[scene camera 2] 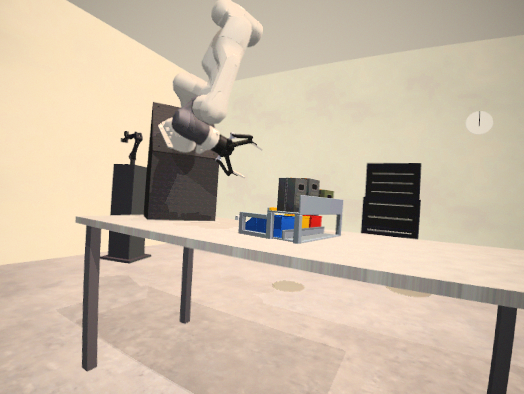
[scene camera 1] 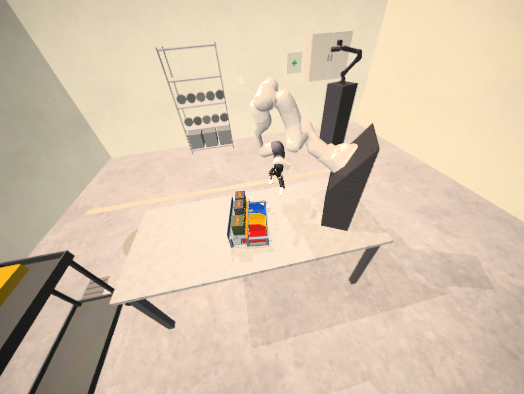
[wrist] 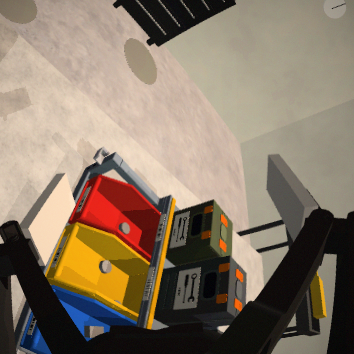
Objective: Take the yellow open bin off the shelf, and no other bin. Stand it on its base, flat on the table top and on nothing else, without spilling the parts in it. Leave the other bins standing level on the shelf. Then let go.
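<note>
My gripper (scene camera 2: 252,163), also (wrist: 166,180). Yellow open bin (wrist: 73,266), red bin (wrist: 104,202).
</note>
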